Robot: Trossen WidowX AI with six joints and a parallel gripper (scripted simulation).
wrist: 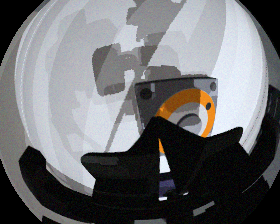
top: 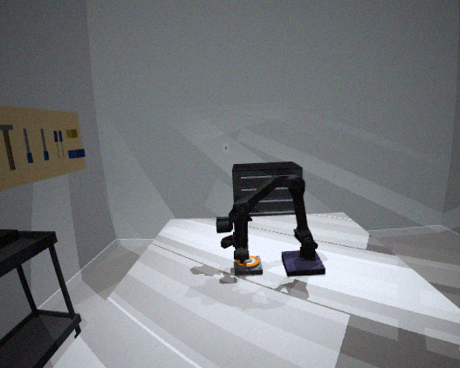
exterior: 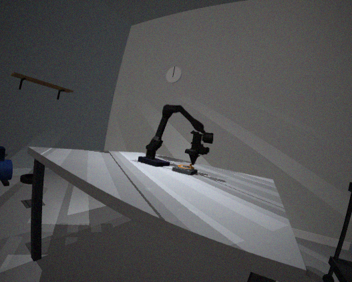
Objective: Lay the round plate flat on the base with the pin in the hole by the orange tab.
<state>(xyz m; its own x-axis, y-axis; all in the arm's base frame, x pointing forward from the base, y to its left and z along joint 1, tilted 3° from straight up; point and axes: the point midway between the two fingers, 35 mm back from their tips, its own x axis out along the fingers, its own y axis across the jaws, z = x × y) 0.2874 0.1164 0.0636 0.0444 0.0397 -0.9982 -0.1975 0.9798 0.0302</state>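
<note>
The grey square base is 5 cm to the right of my gripper tip, 3 cm below it and 2 cm behind it.
</note>
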